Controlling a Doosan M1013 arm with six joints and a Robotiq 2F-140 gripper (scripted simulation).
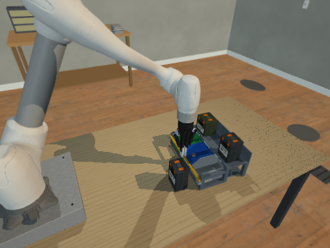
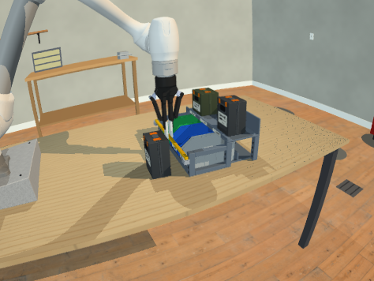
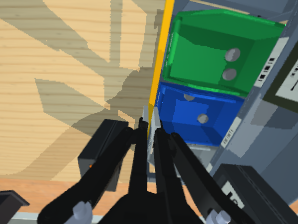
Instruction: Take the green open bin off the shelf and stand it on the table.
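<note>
The blue bin lies 10 cm ahead of my hand, 6 cm below it and 3 cm to the right of it. The rest, counted from my hand: green open bin: 13 cm ahead, 8 cm to the left, 6 cm below; grey bin: 14 cm to the right, 7 cm ahead, 6 cm below; thin yellow bar: 3 cm below.
</note>
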